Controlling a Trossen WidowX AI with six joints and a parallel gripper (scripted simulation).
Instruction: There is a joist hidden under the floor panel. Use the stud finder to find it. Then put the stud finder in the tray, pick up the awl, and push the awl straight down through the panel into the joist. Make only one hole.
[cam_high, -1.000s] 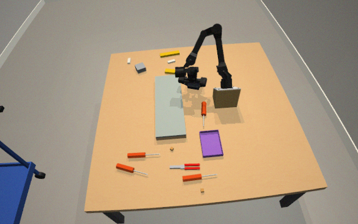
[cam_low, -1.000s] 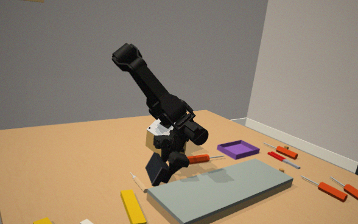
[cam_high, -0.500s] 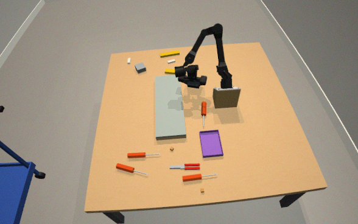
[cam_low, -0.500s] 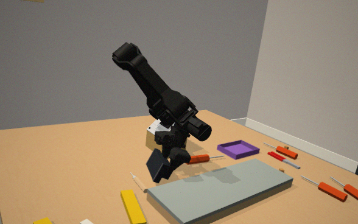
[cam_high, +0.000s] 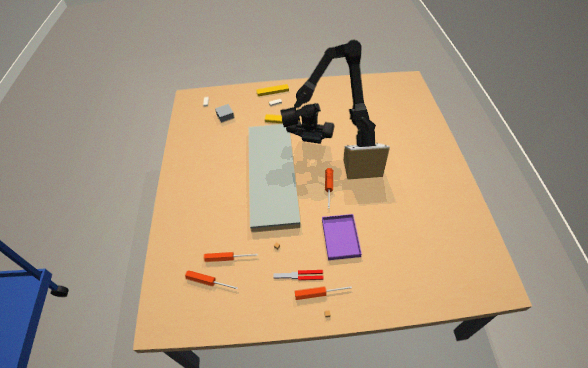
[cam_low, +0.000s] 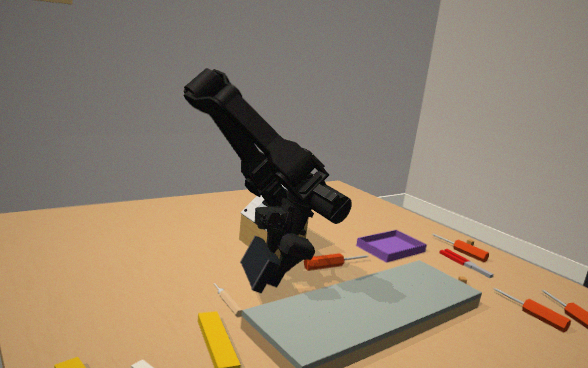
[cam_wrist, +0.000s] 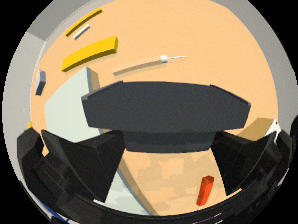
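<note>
My gripper tip is now 2 cm past the awl, 10 cm to the left of it and 5 cm above it. From my gripper tip the other things lie so: purple tray (6 cm behind, 45 cm to the left, 5 cm below); then stud finder (1 cm behind); then grey cube (39 cm ahead, 25 cm to the right, 4 cm below).
</note>
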